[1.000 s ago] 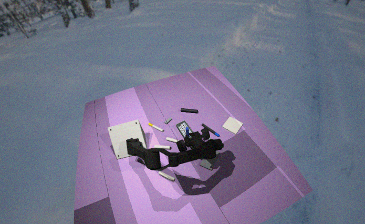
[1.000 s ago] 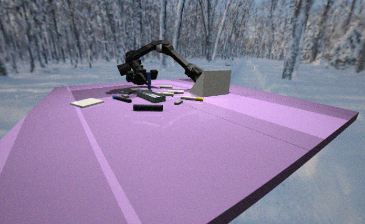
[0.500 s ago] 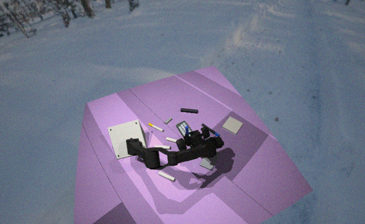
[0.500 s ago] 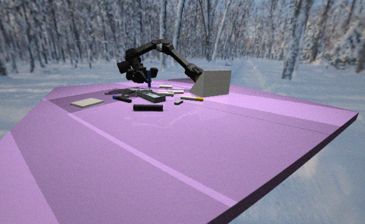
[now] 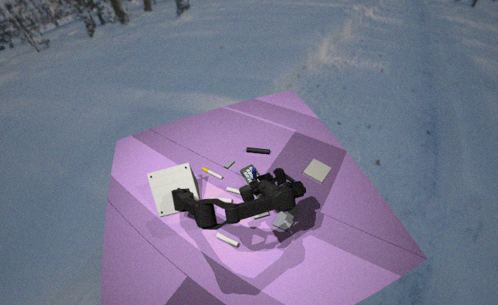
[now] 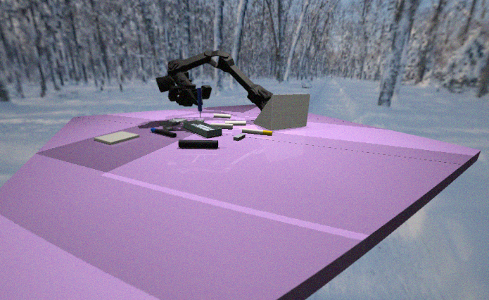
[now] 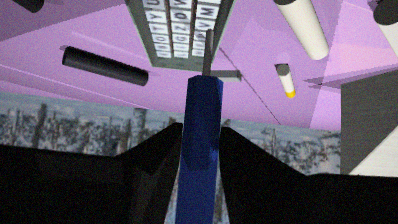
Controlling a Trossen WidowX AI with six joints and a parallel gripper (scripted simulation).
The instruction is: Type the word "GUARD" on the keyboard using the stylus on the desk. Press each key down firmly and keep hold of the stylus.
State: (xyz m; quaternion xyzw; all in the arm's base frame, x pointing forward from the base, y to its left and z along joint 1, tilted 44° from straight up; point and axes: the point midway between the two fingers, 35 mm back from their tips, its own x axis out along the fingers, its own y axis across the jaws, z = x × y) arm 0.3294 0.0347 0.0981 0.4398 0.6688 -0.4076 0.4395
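Right now the blue-tipped pen is 170 mm ahead of my gripper tip, 90 mm below it and 20 mm to the left of it. The rest, counted from my gripper tip: grey plate 160 mm to the right, 100 mm below, 100 mm ahead; then grey block 120 mm to the right, 100 mm below, 10 mm behind; then black stylus 230 mm to the left, 90 mm below, 60 mm ahead.
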